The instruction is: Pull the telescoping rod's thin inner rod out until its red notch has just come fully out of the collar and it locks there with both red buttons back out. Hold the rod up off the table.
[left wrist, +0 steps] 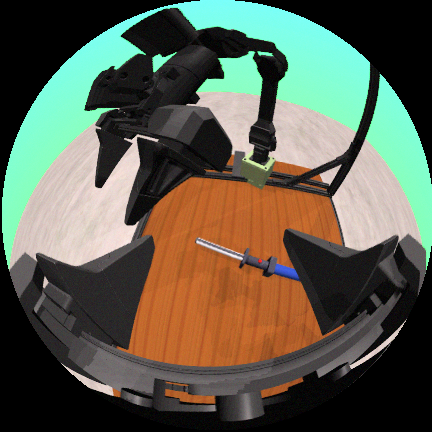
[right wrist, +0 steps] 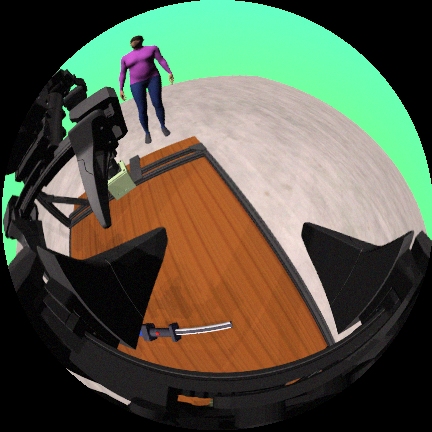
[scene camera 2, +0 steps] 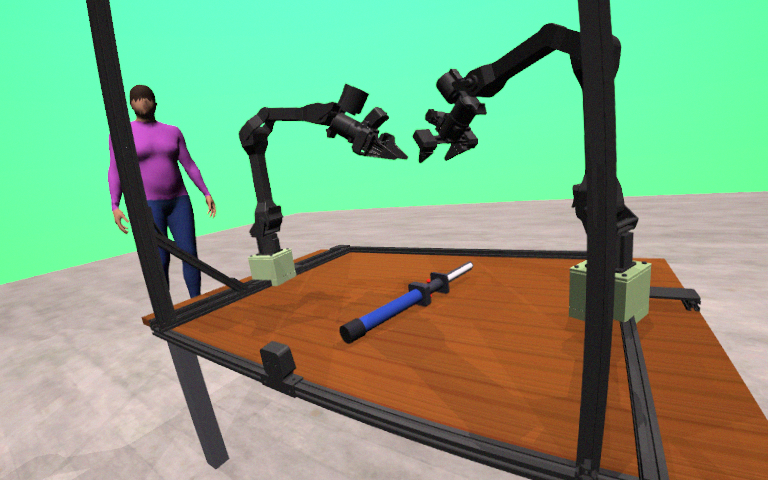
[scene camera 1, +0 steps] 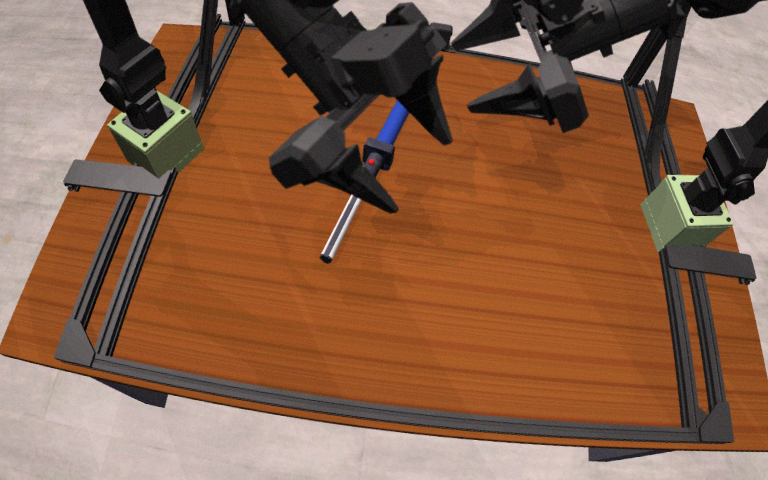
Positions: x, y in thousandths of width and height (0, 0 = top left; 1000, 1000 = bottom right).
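I can find my left gripper in scene camera 1 (600, 157) and in scene camera 2 (524, 330), and it also appears in the left wrist view (508, 554) and the right wrist view (168, 601). My right gripper is visible to me in scene camera 1 (551, 366), in scene camera 2 (563, 336), in the left wrist view (253, 469) and in the right wrist view (547, 538). There is a telescoping rod as well: I see it in scene camera 1 (493, 320), scene camera 2 (546, 611), the left wrist view (624, 617) and the right wrist view (344, 767).
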